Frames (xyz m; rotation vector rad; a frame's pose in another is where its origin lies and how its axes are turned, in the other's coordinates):
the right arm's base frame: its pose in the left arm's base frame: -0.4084 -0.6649 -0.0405 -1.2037 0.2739 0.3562
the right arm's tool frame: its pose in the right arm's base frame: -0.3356 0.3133 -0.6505 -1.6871 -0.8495 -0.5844
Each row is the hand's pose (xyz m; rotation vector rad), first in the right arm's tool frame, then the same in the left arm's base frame.
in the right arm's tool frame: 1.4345 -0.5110 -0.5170 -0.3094 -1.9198 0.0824
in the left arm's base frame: -0.3263 0.2500 -0.0136 0.8980 0.9093 -1.8458
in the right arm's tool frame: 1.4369 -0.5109 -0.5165 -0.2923 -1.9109 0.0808
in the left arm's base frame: -0.3253 0.2520 -0.0145 0.9093 0.9154 -1.8580
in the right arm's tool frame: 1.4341 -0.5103 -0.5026 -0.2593 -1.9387 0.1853
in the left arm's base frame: -0.3322 0.2499 -0.0267 0.9266 0.8023 -1.8988
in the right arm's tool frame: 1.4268 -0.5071 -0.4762 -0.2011 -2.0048 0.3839
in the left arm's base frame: -0.3449 0.2430 -0.0502 0.9286 0.5770 -1.9659
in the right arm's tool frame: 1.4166 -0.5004 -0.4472 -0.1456 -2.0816 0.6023
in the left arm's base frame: -0.3574 0.2320 -0.0769 0.9014 0.3252 -2.0167
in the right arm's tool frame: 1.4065 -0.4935 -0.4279 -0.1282 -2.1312 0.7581
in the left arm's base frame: -0.3654 0.2206 -0.0950 0.8718 0.1505 -2.0232
